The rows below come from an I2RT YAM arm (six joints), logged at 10 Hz.
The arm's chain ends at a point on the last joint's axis. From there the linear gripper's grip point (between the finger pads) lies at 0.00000 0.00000 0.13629 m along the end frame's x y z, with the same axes.
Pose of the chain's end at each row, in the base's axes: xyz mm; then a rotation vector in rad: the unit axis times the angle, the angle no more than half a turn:
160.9 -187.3 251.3 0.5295 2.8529 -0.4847
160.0 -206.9 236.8 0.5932 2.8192 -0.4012
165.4 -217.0 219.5 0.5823 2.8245 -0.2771
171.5 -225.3 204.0 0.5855 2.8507 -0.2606
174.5 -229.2 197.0 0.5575 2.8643 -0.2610
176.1 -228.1 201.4 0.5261 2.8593 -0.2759
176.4 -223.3 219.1 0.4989 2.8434 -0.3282
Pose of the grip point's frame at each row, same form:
179.1 -235.3 125.0 0.5295 2.8529 -0.4847
182.9 -249.3 109.3 0.5932 2.8192 -0.4012
192.4 -248.7 89.7 0.5823 2.8245 -0.2771
195.7 -254.7 73.1 0.5855 2.8507 -0.2606
198.0 -258.1 65.9 0.5575 2.8643 -0.2610
200.8 -258.4 70.8 0.5261 2.8593 -0.2759
202.4 -258.5 90.0 0.4989 2.8434 -0.3282

